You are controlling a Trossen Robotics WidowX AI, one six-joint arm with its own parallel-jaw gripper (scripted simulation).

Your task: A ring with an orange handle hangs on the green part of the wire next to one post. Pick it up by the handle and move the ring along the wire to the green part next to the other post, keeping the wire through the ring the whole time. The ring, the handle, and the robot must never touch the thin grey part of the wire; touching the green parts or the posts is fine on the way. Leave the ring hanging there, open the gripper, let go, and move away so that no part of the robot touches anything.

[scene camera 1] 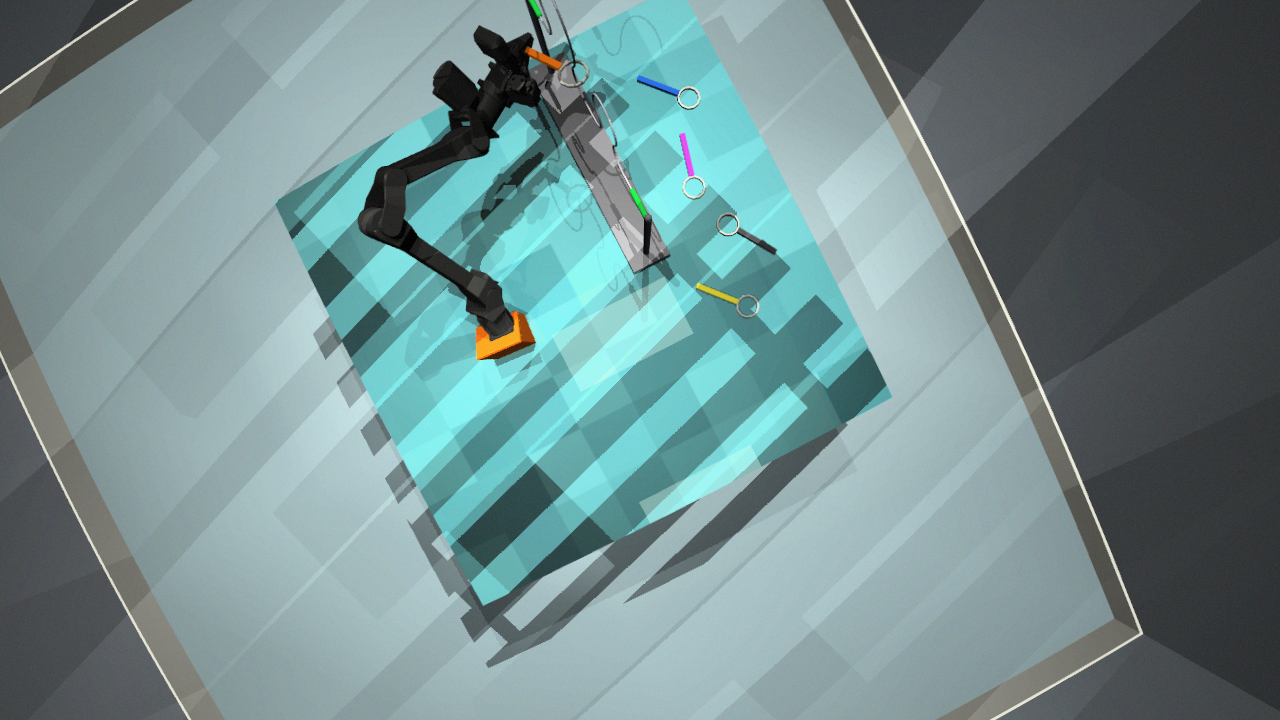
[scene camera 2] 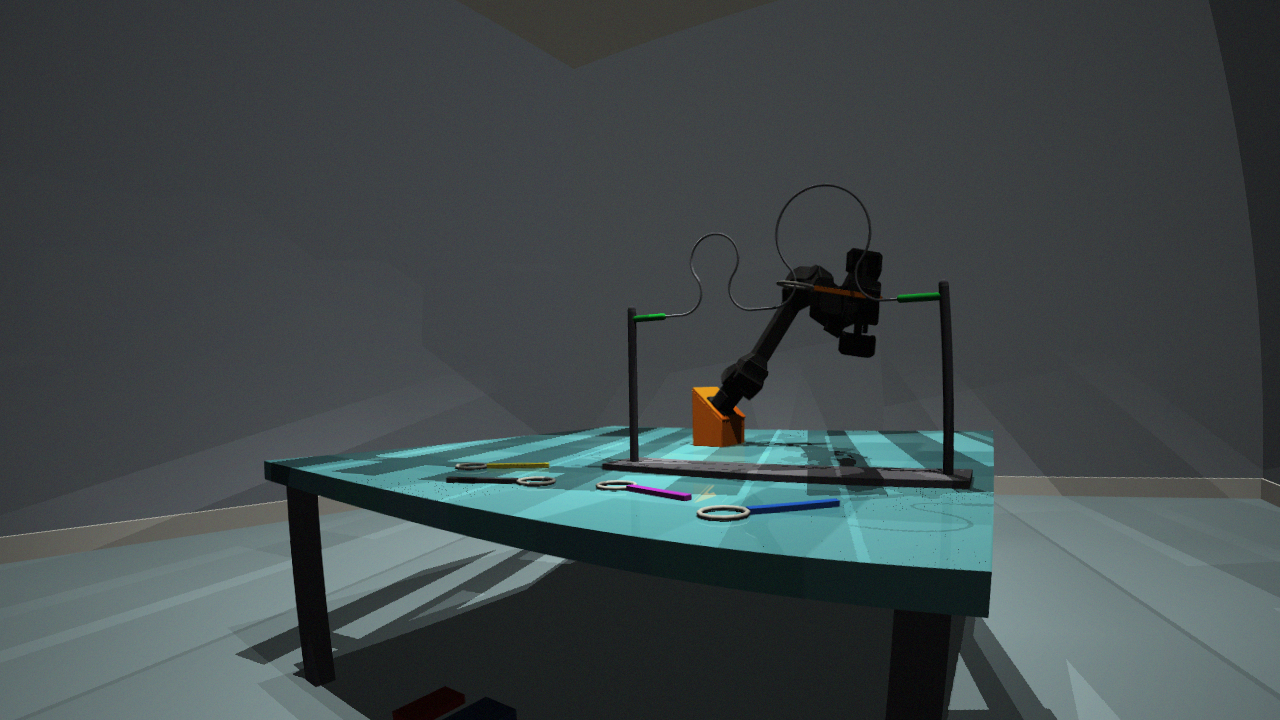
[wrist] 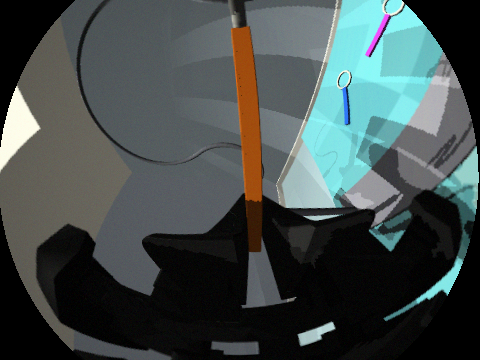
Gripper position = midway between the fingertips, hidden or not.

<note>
In view: my gripper [scene camera 2: 876,294], a black ring [scene camera 2: 491,480] and a blue ring [scene camera 2: 830,503].
My gripper shows as well in scene camera 1 [scene camera 1: 531,35] and in the wrist view [wrist: 250,197]. The wrist view does not show the black ring: it is out of frame.
</note>
